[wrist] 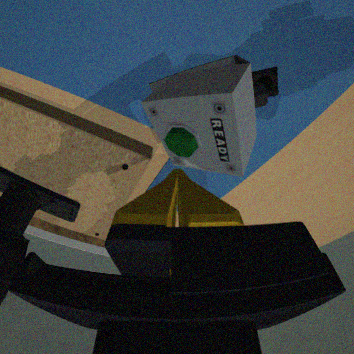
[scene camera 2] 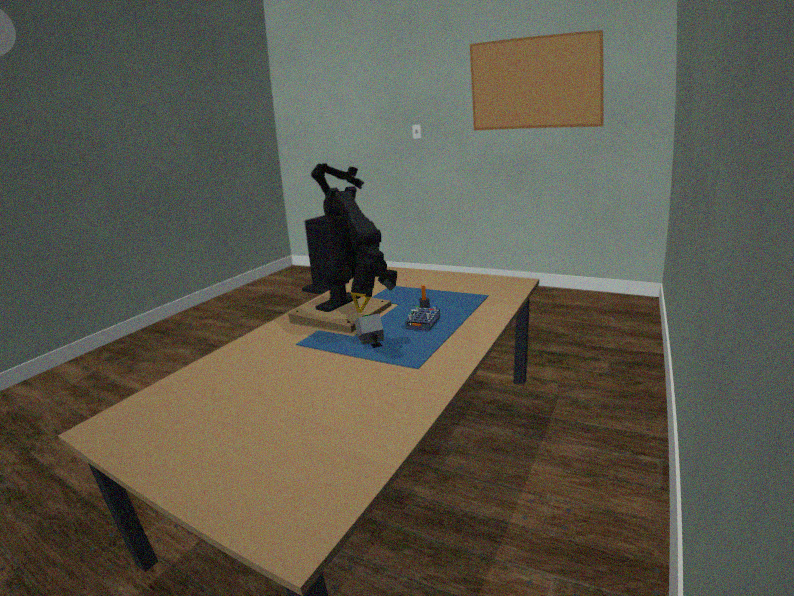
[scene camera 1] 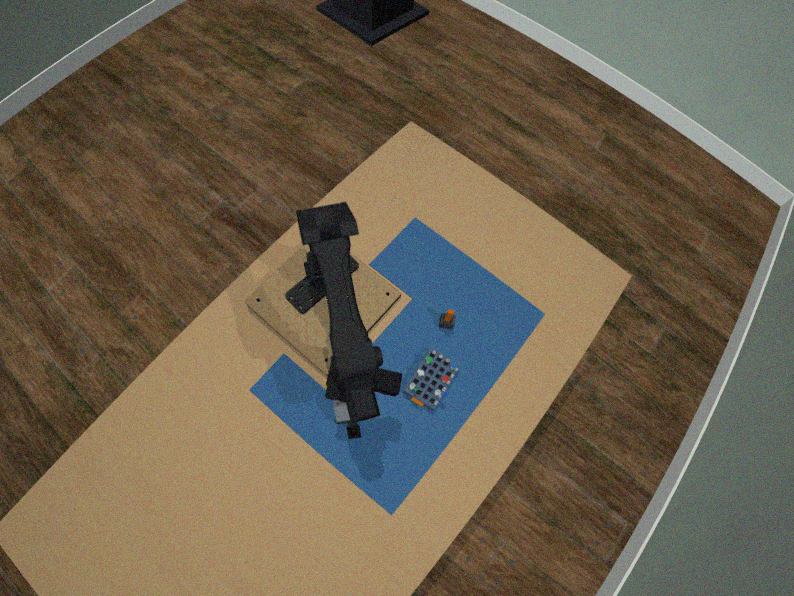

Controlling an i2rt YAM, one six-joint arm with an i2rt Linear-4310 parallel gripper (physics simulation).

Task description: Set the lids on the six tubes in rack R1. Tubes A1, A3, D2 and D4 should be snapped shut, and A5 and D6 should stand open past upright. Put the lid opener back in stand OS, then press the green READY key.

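Places are measured from the arm's base along level axes (x ahead, y left, z up), in millimetres.
Pixels of known places: gripper, fingertip midpoint: (wrist: 176, 175) (scene camera 2: 359, 312); arm's base, origin of the base link: (wrist: 27, 189) (scene camera 2: 338, 302) (scene camera 1: 322, 281).
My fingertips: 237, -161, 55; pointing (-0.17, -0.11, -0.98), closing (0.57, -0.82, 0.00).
Note:
Ahead of a thing's pixels: the offset from my fingertips to its middle, as dx, dy, dz. "pt": to the spot under its first point. Level surfaces: height alone.
My gripper (wrist: 176, 175) (scene camera 2: 363, 312) is shut and empty, its yellow fingertips together. In the wrist view the tips are close to the green READY key (wrist: 181, 142), just below it; whether they touch cannot be told. The key sits on the slanted face of a grey box @[pt +48, +16, -9] (wrist: 200, 112) (scene camera 2: 370, 328) (scene camera 1: 341, 411). Rack R1 @[+139, +176, -50] (scene camera 1: 414, 383) (scene camera 2: 420, 327) holds tubes with white, green, red and blue parts; the lid angles are too small to tell. The orange lid opener @[+59, +315, -36] (scene camera 1: 450, 314) (scene camera 2: 423, 293) stands upright in the dark stand OS @[+59, +316, -66] (scene camera 1: 447, 323) (scene camera 2: 424, 303).
The box and rack are on a blue mat @[dz -82] (scene camera 1: 474, 282) (scene camera 2: 448, 298) on the wooden table @[dz -85] (scene camera 1: 160, 481) (scene camera 2: 256, 410). The arm's base board (scene camera 1: 378, 288) (wrist: 90, 145) lies beside the mat. A small black part @[pt +93, -45, -56] (scene camera 1: 353, 431) (wrist: 265, 84) is at the grey box's side.

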